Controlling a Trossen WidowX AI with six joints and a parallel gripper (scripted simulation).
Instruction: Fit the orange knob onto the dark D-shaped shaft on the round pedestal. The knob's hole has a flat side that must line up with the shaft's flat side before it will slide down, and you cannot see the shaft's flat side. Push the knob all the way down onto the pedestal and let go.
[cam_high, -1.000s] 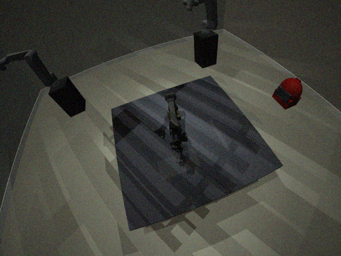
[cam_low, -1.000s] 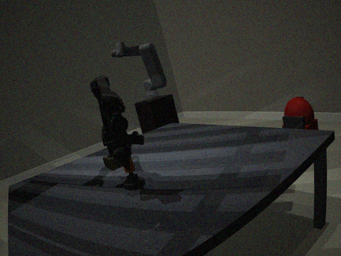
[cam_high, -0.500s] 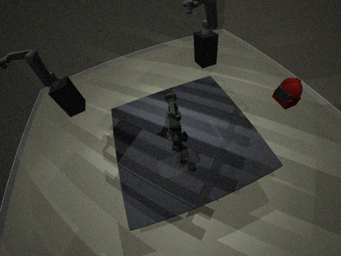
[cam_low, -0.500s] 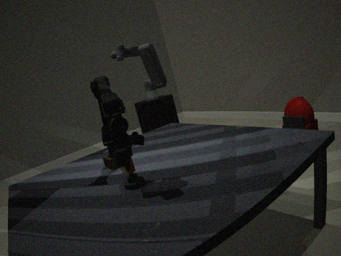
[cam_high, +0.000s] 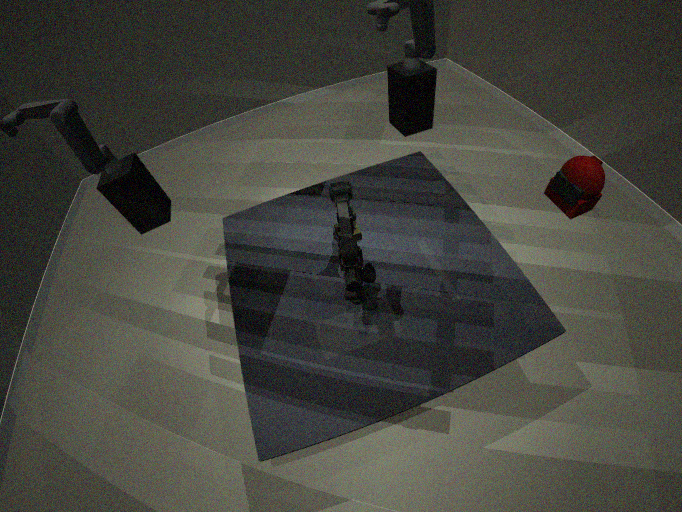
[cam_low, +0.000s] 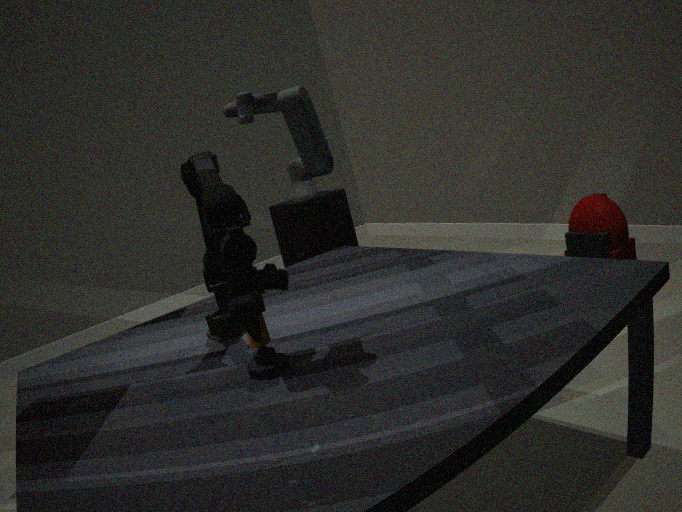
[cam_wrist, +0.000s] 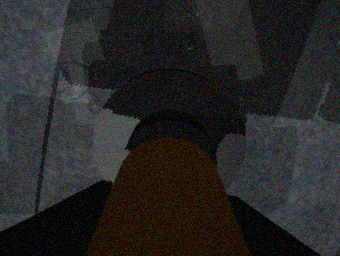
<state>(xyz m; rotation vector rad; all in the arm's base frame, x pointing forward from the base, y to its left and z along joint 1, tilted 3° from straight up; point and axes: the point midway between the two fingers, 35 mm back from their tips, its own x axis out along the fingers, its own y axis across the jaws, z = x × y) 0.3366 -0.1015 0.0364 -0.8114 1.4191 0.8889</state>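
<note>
My gripper tip is 2 cm below the orange knob. The rest, counted from my gripper tip: pedestal 4 cm below.
</note>
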